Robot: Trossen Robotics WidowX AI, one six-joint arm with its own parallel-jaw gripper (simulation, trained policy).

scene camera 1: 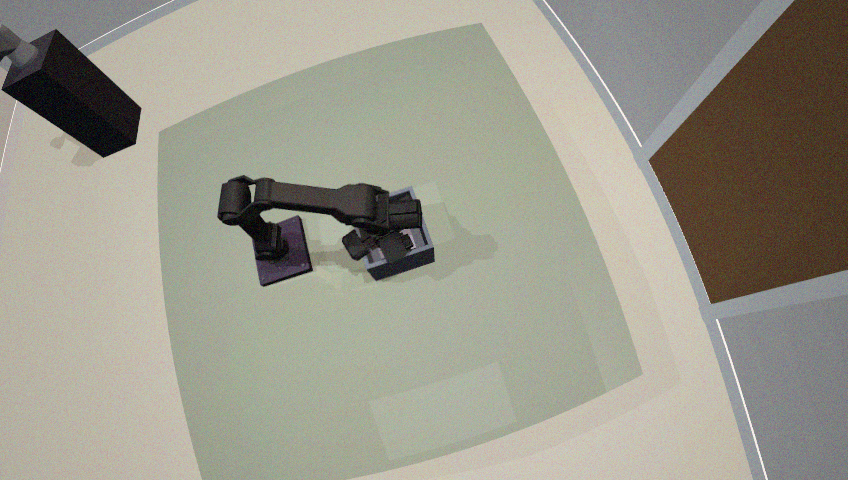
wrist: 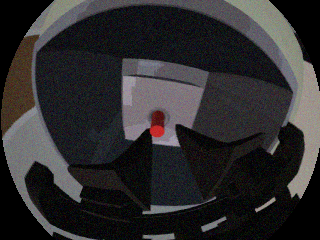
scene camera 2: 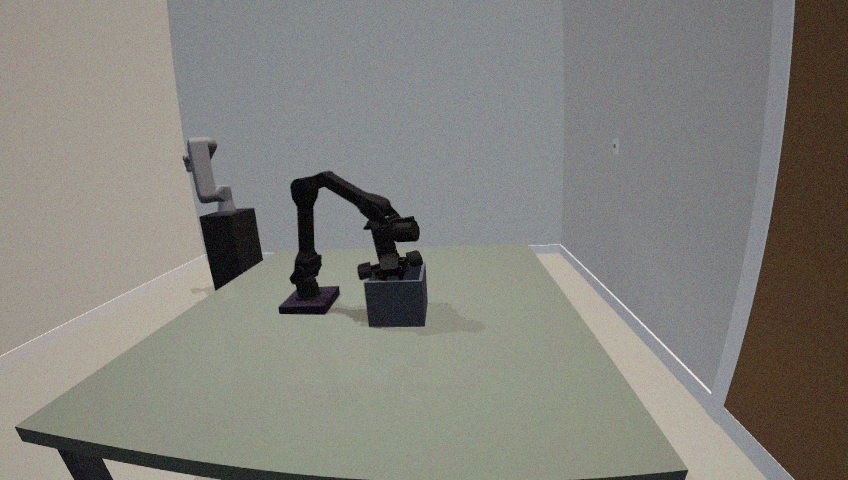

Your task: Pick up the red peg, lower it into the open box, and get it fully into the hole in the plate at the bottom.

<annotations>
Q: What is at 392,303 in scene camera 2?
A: A dark box.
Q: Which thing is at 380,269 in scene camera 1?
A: A dark box.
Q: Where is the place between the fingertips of my gripper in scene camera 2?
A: At 395,290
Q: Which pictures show my gripper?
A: Scene camera 1, the wrist view and scene camera 2: all of them.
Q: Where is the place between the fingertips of my gripper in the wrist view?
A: At 163,130
</annotations>
